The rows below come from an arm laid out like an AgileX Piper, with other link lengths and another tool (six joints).
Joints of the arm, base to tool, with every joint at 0 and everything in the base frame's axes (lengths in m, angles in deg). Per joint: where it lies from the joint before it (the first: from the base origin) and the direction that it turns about. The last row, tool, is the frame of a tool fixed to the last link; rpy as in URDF.
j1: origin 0.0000 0.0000 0.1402 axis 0 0 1
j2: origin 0.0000 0.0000 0.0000 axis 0 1 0
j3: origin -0.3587 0.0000 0.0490 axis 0 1 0
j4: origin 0.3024 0.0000 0.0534 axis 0.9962 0 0.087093
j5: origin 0.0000 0.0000 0.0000 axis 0 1 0
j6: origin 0.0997 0.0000 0.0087 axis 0.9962 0 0.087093
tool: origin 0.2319 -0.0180 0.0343 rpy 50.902 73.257 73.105
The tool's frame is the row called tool.
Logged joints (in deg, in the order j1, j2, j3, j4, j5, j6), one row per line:
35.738 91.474 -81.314 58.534 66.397 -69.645
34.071 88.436 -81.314 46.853 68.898 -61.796
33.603 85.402 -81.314 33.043 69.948 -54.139
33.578 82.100 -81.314 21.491 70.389 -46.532
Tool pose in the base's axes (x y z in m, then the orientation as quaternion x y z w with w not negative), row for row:
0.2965 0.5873 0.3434 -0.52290 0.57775 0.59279 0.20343
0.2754 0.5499 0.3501 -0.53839 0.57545 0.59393 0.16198
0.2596 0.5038 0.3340 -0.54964 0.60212 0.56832 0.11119
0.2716 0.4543 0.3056 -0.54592 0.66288 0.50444 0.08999
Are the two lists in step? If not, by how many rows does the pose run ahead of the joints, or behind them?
The pose runs 2 rows behind the joints: the pose in row i belongs to the joints in row i - 2.
